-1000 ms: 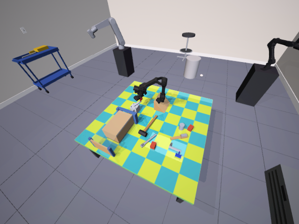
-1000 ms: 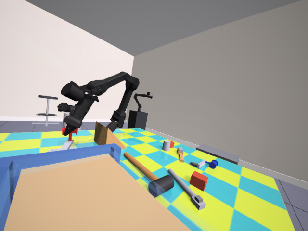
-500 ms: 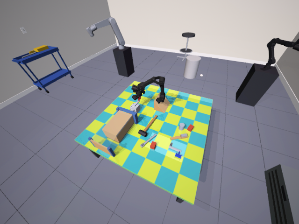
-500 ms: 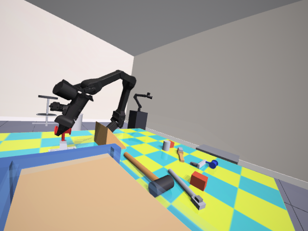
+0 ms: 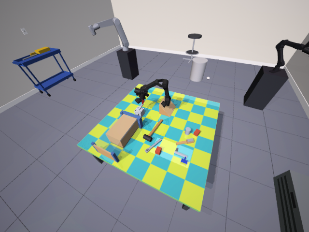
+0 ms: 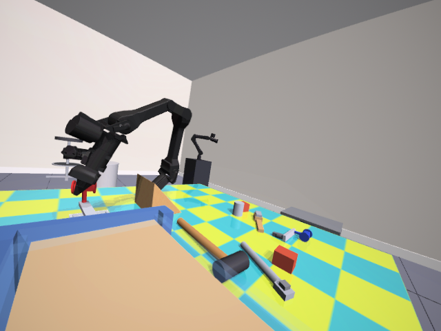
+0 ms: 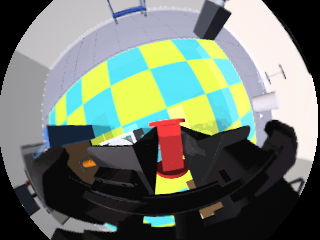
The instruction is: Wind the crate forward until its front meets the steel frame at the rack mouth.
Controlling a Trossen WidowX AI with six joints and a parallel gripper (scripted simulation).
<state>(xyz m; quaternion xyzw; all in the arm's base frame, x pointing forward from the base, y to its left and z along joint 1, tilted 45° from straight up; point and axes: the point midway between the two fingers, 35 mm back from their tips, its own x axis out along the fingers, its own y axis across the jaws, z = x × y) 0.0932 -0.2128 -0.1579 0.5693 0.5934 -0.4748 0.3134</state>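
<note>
Right now my gripper tip is 40 mm short of the winch handle, 20 mm to the right of it and 20 mm above it. Also, from my gripper tip: brush: 230 mm ahead, 680 mm to the left, 110 mm below; then red grip: 20 mm to the left, 10 mm above; then grey winch: 90 mm ahead, 20 mm to the left, 90 mm below.
</note>
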